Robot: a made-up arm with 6 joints. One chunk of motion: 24 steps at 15 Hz.
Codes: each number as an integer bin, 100 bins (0 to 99) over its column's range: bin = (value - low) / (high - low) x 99, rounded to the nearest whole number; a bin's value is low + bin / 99 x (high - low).
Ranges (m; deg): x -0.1..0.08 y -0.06..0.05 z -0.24..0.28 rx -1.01..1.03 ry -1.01..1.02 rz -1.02..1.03
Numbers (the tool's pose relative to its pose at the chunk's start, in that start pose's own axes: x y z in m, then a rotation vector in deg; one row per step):
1: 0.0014 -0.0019 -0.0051 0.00 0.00 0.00
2: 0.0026 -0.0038 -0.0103 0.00 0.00 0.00
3: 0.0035 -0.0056 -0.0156 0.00 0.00 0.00
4: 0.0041 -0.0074 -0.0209 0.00 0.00 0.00
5: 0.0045 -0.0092 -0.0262 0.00 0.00 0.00
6: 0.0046 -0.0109 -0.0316 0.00 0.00 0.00
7: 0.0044 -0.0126 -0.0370 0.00 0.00 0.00
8: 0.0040 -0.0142 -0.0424 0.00 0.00 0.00
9: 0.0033 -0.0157 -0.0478 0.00 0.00 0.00
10: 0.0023 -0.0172 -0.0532 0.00 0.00 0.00
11: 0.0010 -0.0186 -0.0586 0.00 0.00 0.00
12: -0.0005 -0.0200 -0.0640 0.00 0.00 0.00
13: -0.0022 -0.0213 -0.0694 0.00 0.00 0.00
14: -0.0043 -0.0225 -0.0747 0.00 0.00 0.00
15: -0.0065 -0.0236 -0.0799 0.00 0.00 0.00
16: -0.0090 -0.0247 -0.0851 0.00 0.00 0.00
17: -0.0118 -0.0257 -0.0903 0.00 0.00 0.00
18: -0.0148 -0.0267 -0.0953 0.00 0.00 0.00
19: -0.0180 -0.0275 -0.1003 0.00 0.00 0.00
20: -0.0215 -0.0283 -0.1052 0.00 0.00 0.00
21: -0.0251 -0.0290 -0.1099 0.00 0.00 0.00
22: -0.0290 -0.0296 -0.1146 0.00 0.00 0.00
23: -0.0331 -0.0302 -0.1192 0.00 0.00 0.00
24: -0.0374 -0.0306 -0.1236 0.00 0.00 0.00
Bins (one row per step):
1: 56 52 45 49 49 49
2: 56 51 44 49 49 49
3: 57 49 43 49 49 49
4: 57 47 42 49 49 49
5: 57 46 41 49 49 49
6: 58 44 40 49 49 49
7: 57 43 39 49 49 49
8: 57 41 38 49 49 49
9: 57 40 37 49 49 49
10: 56 39 36 49 49 49
11: 56 37 35 49 49 49
12: 55 36 34 49 49 49
13: 54 35 32 49 49 49
14: 53 34 31 49 49 49
15: 51 33 30 49 49 49
16: 50 32 29 49 49 49
17: 49 31 29 49 49 49
18: 47 30 28 49 49 49
19: 45 29 27 49 49 49
20: 43 29 26 49 49 49
21: 41 28 25 49 49 49
22: 39 27 24 49 49 49
23: 37 27 23 49 49 49
24: 34 26 22 49 49 49

